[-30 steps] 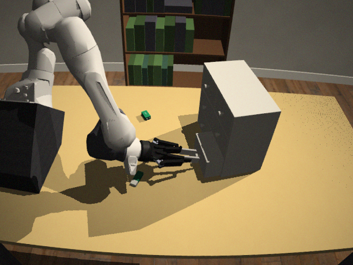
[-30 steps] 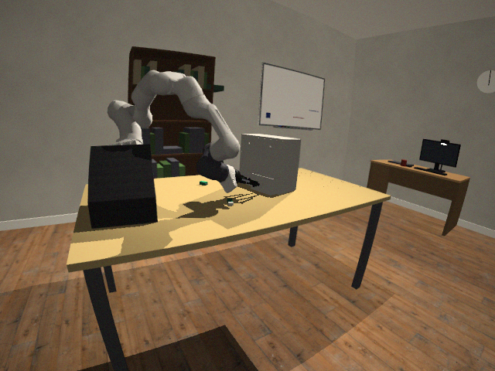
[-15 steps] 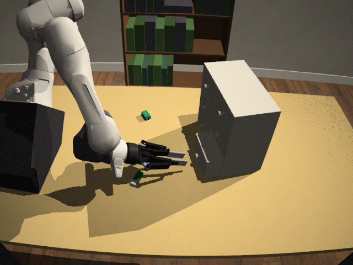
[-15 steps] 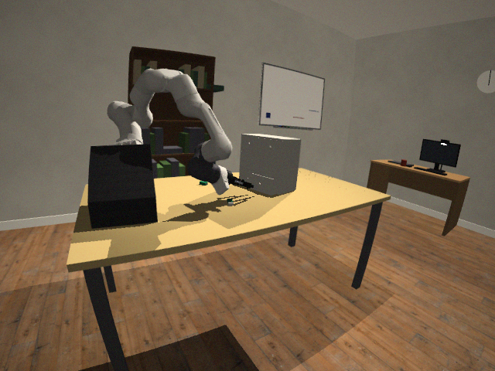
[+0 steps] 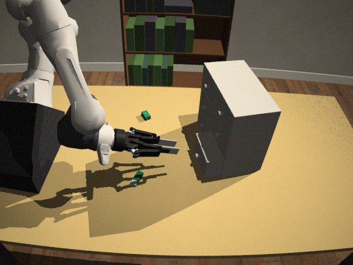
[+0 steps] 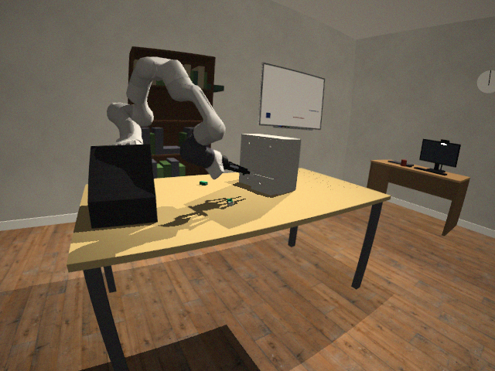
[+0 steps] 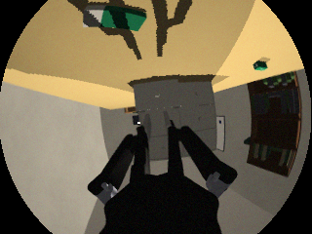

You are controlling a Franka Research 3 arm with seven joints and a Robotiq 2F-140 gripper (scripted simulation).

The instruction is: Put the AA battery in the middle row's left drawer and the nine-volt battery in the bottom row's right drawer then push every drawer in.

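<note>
Now: the nine-volt battery 9 cm behind my hand, 30 cm to the left of it and 12 cm below it. Also, from my hand: blue AA battery 23 cm ahead, 19 cm to the left, 2 cm below.
</note>
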